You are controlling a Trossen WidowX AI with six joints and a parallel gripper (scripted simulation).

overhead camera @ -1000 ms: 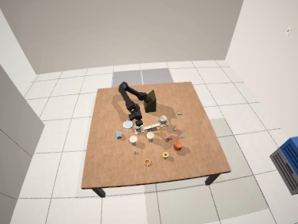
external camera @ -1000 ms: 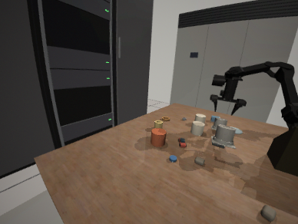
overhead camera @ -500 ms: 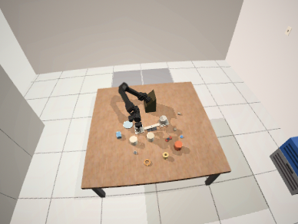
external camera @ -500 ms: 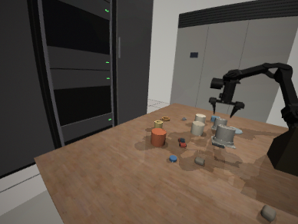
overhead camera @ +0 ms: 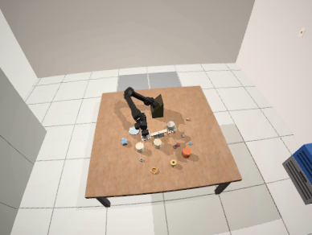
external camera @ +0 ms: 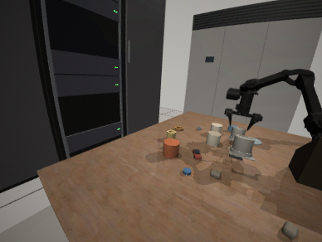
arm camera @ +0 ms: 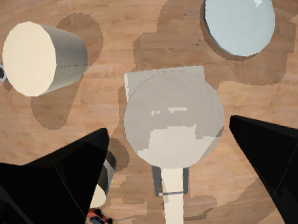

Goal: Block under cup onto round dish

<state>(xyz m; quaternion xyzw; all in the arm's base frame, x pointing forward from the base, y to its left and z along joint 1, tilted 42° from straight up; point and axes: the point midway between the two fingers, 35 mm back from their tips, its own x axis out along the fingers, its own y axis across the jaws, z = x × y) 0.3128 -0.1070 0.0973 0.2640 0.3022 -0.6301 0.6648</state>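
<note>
My gripper tip is now 5 cm above the grey block. Round my gripper tip: blue block: 3 cm ahead, 20 cm to the right, 7 cm below; then round pale blue dish: 10 cm behind, 10 cm to the right, 9 cm below; then grey cup: 2 cm to the right, 3 cm below.
</note>
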